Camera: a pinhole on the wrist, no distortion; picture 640 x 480 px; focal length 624.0 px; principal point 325.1 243.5 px. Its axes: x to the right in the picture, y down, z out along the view. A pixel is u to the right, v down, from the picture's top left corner.
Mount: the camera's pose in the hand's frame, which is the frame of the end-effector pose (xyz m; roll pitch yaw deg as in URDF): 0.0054 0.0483 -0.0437 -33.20 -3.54 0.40
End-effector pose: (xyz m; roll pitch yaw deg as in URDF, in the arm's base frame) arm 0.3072 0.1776 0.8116 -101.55 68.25 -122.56
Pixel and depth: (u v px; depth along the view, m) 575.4 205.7 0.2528
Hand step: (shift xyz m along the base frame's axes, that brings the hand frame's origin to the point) 0.2062 0.0564 -0.1625
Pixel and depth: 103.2 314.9 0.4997
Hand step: 0.4646 0.2613 0.0257
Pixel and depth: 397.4 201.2 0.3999
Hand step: 0.3580 0.0910 -0.1384
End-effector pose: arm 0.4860 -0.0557 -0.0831 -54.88 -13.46 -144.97
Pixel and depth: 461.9 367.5 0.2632
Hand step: 0.0890 -0.2547 -0.0920
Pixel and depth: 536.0 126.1 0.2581
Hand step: 0.0829 -0.2505 0.0130
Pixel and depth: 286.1 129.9 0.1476
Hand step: 0.0830 -0.1102 -0.0353
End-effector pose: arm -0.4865 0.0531 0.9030 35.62 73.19 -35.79
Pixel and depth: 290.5 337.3 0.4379
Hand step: 0.3910 -0.1427 0.1642
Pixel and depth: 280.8 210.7 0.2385
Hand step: 0.1970 -0.0893 0.0903
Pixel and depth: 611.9 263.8 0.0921
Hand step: 0.1141 -0.0051 -0.0157
